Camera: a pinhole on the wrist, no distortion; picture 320 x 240 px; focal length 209.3 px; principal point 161.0 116.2 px. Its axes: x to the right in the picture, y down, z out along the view. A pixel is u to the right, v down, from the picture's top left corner.
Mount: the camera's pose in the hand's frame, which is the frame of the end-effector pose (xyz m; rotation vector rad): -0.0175 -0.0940 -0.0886 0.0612 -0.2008 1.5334
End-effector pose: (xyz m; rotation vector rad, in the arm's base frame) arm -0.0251 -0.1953 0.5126 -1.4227 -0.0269 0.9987
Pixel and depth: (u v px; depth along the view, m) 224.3 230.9 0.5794
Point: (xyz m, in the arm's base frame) -0.5297 -0.0324 0.8254
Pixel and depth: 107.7 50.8 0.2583
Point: 0.0202 -0.0111 0.6949
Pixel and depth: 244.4 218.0 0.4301
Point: -0.3864 -0.0745 0.7170
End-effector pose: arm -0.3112 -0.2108 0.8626 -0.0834 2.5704 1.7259
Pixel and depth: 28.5 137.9 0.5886
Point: -0.1288 -0.0278 0.1992
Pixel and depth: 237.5 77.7 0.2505
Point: -0.3144 -0.0651 0.7519
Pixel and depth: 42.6 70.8 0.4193
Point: -0.3102 -0.0932 0.3807
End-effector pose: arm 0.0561 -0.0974 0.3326 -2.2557 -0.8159 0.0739
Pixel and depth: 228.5 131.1 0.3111
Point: -0.0854 0.0323 0.1801
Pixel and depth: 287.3 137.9 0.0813
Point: -0.0006 -0.0852 0.3661
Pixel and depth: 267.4 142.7 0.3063
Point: -0.0682 -0.0043 0.1385
